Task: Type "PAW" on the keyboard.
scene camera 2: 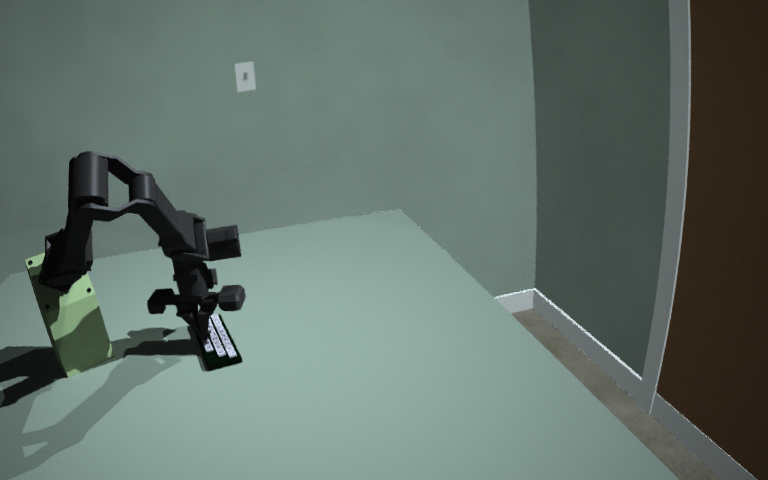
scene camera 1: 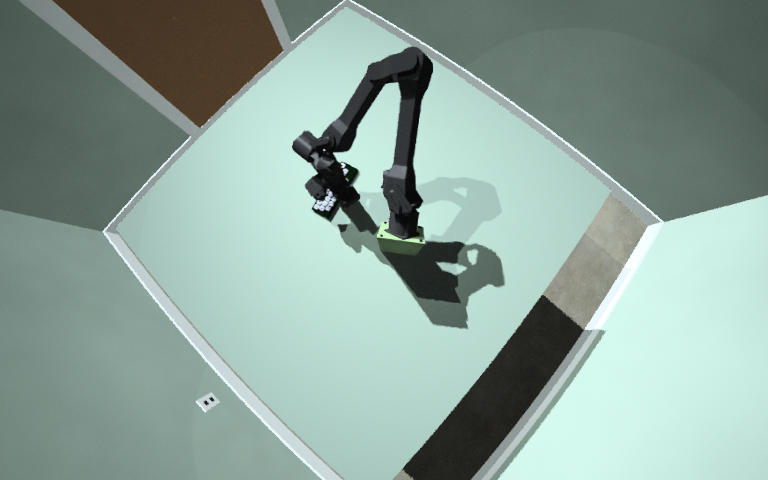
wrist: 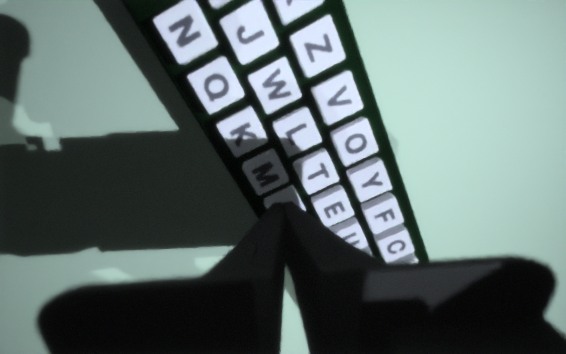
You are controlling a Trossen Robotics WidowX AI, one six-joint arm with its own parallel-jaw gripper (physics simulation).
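Seen in the pictures: gripper, fingertip midpoint: (scene camera 2: 204,339) (scene camera 1: 340,189) (wrist: 282,212); arm's base, link origin: (scene camera 2: 57,272) (scene camera 1: 402,232).
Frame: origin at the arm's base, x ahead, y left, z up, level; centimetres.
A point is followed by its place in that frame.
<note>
The keyboard (scene camera 1: 324,213) @(x 26.1, y 4.4, z -18.2 cm) (scene camera 2: 223,362) @(x 28.5, y -14.2, z -18.3 cm) (wrist: 353,55) @(x 30.9, y -0.4, z -18.2 cm) is a dark green board with white lettered keys, lying flat. My gripper (scene camera 2: 205,339) @(x 26.2, y -5.1, z -17.7 cm) (wrist: 282,212) @(x 26.2, y -5.1, z -17.7 cm) is shut and empty, pointing down at the keyboard. In the wrist view its fingertips overlap the key (wrist: 285,197) @(x 26.6, y -4.5, z -17.7 cm) beside the M key (wrist: 265,171) @(x 26.3, y -3.0, z -17.7 cm), in the row of N, Q and K. That key's letter is hidden, and I cannot tell whether the tips press it. The W key (wrist: 275,85) @(x 28.0, y -0.3, z -17.7 cm) shows in the middle row. No key marked A shows in the wrist view; the fingers hide the near part of the keyboard. In scene camera 1 the arm hides the fingertips.
The arm's green base block (scene camera 1: 400,244) @(x -1.1, y 2.4, z -1.5 cm) (scene camera 2: 82,328) @(x 2.3, y -2.8, z -11.0 cm) stands beside the keyboard on the pale green table top (scene camera 1: 254,283) @(x 33.0, y 36.0, z -19.4 cm) (scene camera 2: 396,367) @(x 55.9, y -28.0, z -19.4 cm). The arm (scene camera 1: 407,124) @(x 10.2, y -17.4, z 14.9 cm) (scene camera 2: 164,220) @(x 24.1, y -20.8, z 11.0 cm) arches over from the base. Its shadow falls across part of the keyboard in the wrist view.
</note>
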